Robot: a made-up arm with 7 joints.
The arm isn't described. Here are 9 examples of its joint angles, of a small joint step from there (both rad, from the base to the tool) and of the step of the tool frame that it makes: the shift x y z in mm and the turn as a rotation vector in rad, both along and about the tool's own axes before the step.
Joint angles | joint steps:
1: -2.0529 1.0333 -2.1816 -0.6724 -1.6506 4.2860 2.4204 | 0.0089 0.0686 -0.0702 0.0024 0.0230 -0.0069 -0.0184
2: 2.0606 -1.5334 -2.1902 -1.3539 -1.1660 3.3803 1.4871 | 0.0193 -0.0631 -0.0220 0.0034 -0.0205 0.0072 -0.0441
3: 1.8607 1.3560 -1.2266 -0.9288 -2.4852 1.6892 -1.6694 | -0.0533 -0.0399 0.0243 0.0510 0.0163 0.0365 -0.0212
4: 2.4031 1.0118 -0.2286 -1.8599 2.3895 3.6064 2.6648 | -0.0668 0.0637 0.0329 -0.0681 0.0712 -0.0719 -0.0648
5: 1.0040 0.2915 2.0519 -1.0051 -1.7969 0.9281 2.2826 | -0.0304 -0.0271 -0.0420 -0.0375 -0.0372 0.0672 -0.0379
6: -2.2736 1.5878 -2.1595 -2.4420 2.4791 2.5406 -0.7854 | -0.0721 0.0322 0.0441 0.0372 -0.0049 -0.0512 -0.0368
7: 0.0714 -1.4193 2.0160 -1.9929 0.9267 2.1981 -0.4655 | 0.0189 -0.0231 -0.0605 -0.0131 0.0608 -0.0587 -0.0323
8: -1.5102 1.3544 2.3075 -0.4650 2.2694 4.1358 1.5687 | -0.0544 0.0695 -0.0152 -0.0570 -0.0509 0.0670 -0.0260
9: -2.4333 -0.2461 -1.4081 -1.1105 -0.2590 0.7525 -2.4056 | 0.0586 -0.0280 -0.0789 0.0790 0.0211 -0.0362 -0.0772
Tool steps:
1: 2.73 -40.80 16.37 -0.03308 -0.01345 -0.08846
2: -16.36 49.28 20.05 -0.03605 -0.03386 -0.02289
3: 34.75 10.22 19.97 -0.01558 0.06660 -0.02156
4: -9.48 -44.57 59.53 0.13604 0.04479 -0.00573
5: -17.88 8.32 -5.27 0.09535 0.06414 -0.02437
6: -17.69 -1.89 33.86 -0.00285 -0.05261 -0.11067
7: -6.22 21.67 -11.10 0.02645 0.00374 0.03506
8: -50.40 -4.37 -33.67 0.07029 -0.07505 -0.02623
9: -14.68 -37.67 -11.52 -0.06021 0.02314 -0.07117
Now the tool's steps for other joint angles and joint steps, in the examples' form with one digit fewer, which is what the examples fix.
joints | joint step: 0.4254 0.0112 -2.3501 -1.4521 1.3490 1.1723 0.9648 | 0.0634 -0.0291 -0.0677 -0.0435 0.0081 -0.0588 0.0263
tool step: 38.1 13.6 -3.1 -0.0264 -0.0802 0.0737
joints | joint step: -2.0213 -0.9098 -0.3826 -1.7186 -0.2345 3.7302 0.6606 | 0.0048 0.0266 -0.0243 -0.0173 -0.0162 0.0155 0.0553
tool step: -20.1 16.0 6.0 -0.0188 -0.0258 0.0329
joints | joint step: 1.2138 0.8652 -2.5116 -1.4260 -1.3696 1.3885 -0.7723 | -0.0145 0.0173 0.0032 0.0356 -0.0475 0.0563 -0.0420
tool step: -23.9 9.7 -19.4 -0.0856 0.0000 0.0107
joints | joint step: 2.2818 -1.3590 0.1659 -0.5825 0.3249 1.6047 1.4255 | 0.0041 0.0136 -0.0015 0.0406 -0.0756 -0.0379 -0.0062
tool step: 2.8 0.4 -6.7 -0.0203 0.0705 -0.0098
